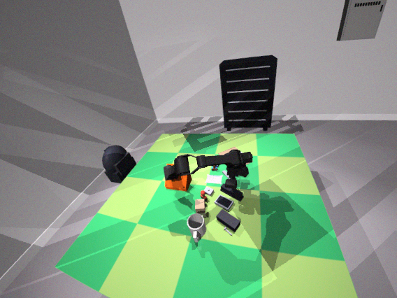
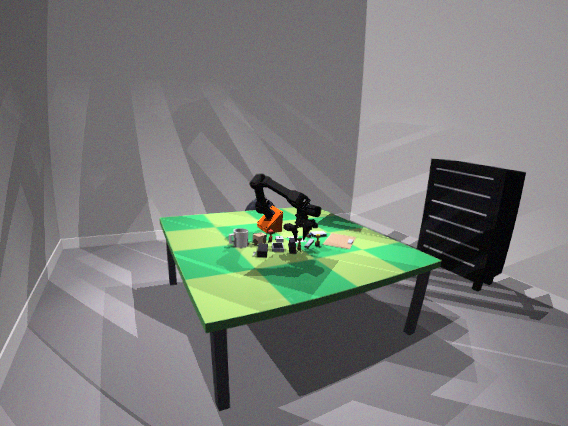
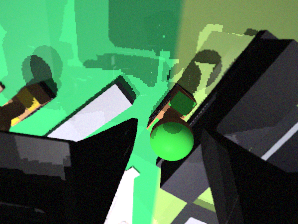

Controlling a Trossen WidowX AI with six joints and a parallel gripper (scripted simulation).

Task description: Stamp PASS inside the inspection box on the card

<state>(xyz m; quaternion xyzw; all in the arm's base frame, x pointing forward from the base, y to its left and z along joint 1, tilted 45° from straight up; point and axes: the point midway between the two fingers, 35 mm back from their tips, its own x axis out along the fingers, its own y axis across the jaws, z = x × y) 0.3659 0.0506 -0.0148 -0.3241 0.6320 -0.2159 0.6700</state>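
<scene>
Right now my gripper tip is 20 mm above the green-knobbed pass stamp. Also, from my gripper tip: dark-rimmed ink pad 120 mm to the right, 40 mm below, 20 mm behind; then grey bar 80 mm to the left, 40 mm below, 40 mm behind; then yellow-knobbed stamp 120 mm to the left, 20 mm below, 20 mm behind.
</scene>
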